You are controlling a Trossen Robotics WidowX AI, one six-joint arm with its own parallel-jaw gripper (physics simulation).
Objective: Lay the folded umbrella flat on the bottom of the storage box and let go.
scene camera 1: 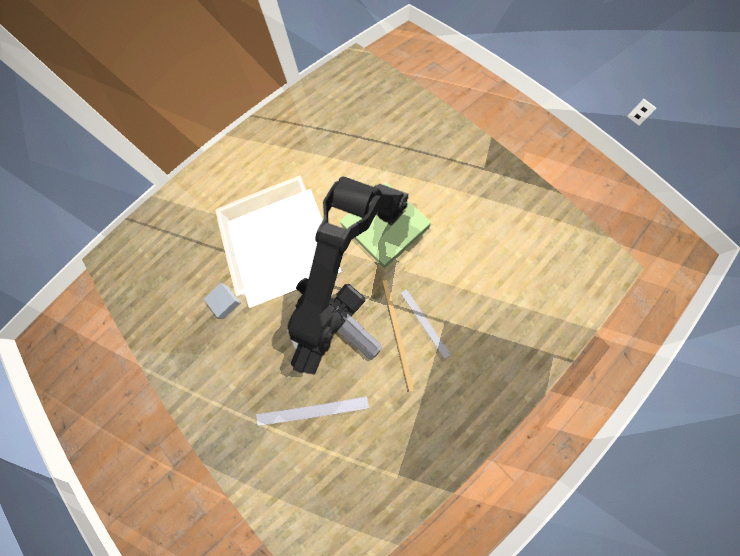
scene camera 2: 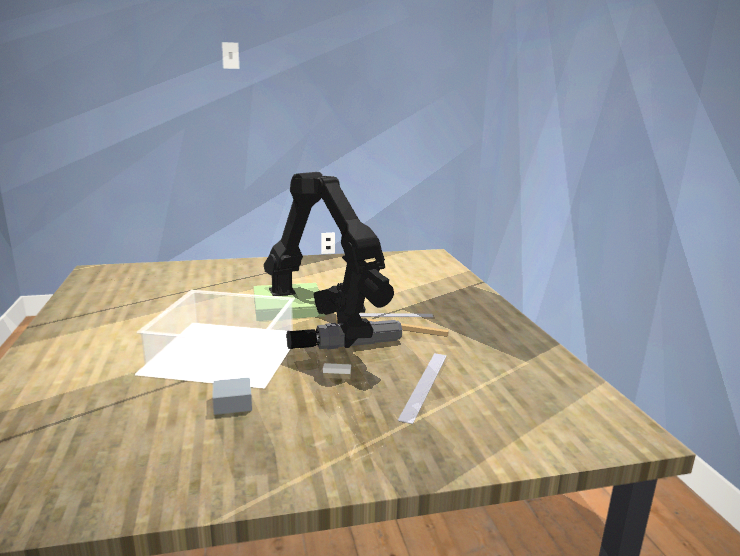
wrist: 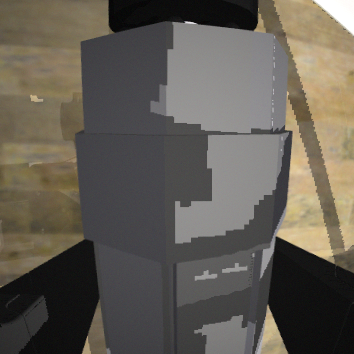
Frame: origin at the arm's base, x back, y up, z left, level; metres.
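Where they show: gripper, between the fingertips: (scene camera 2: pixel 343 340) (wrist: pixel 179 243); arm's base, origin of its link: (scene camera 1: pixel 389 211) (scene camera 2: pixel 282 291).
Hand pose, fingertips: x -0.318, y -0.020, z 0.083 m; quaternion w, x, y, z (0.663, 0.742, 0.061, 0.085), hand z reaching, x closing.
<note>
Things, the pixels of their top centre, and the offset from my fingertips. "spot": a spot on its surface instead.
- folded umbrella, centre of its top: (wrist: pixel 218 336) (scene camera 2: pixel 345 323) (scene camera 1: pixel 336 316) dx -0.003, dy +0.045, dz +0.003 m
- black handle, a spot on its surface: (scene camera 2: pixel 302 338) (scene camera 1: pixel 303 295) spot: dx -0.017, dy +0.027, dz -0.105 m
- storage box, centre of its top: (scene camera 2: pixel 221 313) (scene camera 1: pixel 269 232) dx +0.047, dy +0.084, dz -0.277 m
- grey block, centre of its top: (scene camera 2: pixel 231 387) (scene camera 1: pixel 219 299) dx -0.185, dy +0.023, dz -0.286 m
- small white block, centre of its top: (scene camera 2: pixel 337 366) dx -0.120, dy -0.001, dz -0.053 m
- wooden stick, centre of its top: (scene camera 2: pixel 390 322) (scene camera 1: pixel 397 334) dx +0.066, dy -0.001, dz +0.149 m
The folded umbrella (scene camera 1: pixel 360 338) (scene camera 2: pixel 384 332) (wrist: pixel 220 85) is grey with a black handle (scene camera 1: pixel 303 285) (scene camera 2: pixel 302 338). It lies level, at or close to the table top, with its handle end near the storage box. My gripper (scene camera 2: pixel 354 335) (wrist: pixel 179 243) is shut on the umbrella's grey body, one finger against each side in the wrist view; the arm hides the fingertips in scene camera 1. The storage box (scene camera 1: pixel 263 197) (scene camera 2: pixel 154 343) is pale and see-through, left of the umbrella. A flat white panel (scene camera 1: pixel 272 248) (scene camera 2: pixel 215 355) covers much of the view of its inside.
A grey block (scene camera 1: pixel 221 300) (scene camera 2: pixel 232 396) stands by the box. A small white block (scene camera 2: pixel 336 368) lies near the umbrella. A wooden stick (scene camera 1: pixel 397 337) (scene camera 2: pixel 425 329) and two pale strips (scene camera 1: pixel 312 411) (scene camera 1: pixel 424 324) lie around it. The arm's base stands at a green slab (scene camera 1: pixel 417 225) (scene camera 2: pixel 270 310).
</note>
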